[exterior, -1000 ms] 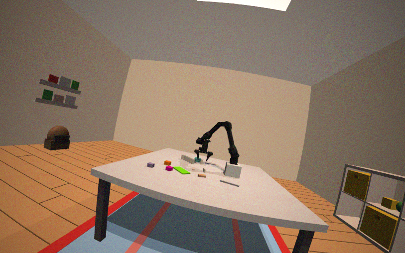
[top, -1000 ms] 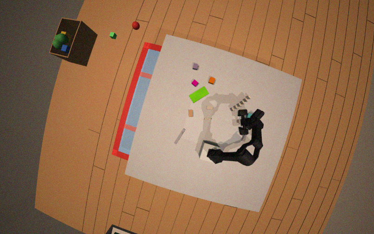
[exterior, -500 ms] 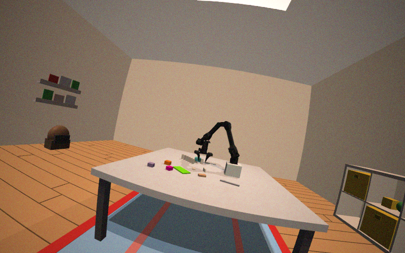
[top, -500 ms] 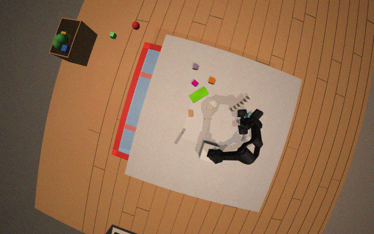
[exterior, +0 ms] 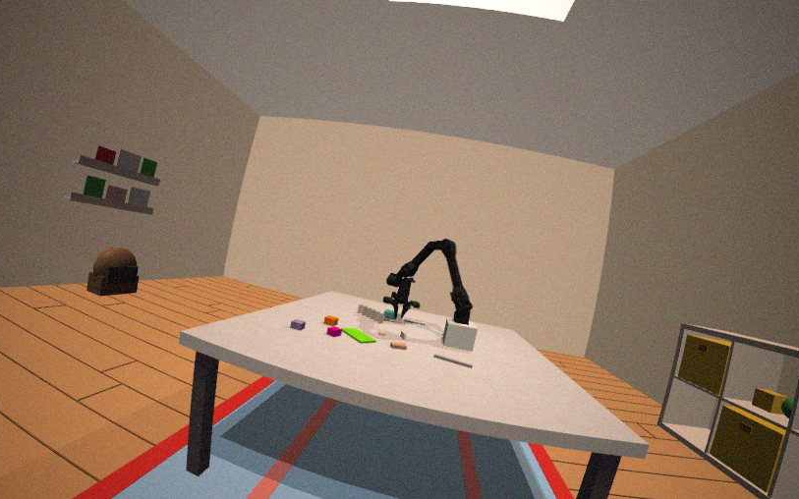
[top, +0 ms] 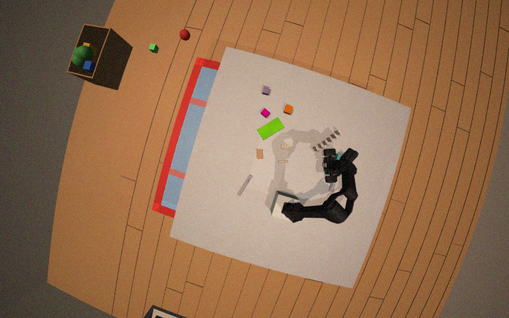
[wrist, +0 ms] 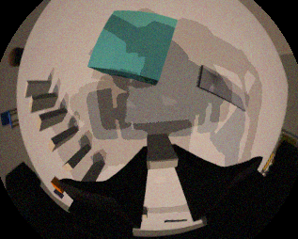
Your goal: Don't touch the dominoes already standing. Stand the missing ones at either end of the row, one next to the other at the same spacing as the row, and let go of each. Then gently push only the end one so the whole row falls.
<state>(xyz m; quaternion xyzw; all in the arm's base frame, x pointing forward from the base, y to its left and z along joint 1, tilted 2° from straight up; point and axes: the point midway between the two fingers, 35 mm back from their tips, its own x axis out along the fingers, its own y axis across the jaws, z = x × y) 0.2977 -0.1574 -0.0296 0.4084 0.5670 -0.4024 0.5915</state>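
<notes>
Right now my gripper tip is 26 cm short of the orange cube, 30 cm to the right of it and 1 cm above it. The rest, counted from my gripper tip: tan block (5 cm behind, 39 cm to the left, 2 cm below); then flat green slab (12 cm ahead, 37 cm to the left, 2 cm below); then teal cube (5 cm ahead, 10 cm to the right, 1 cm below).
</notes>
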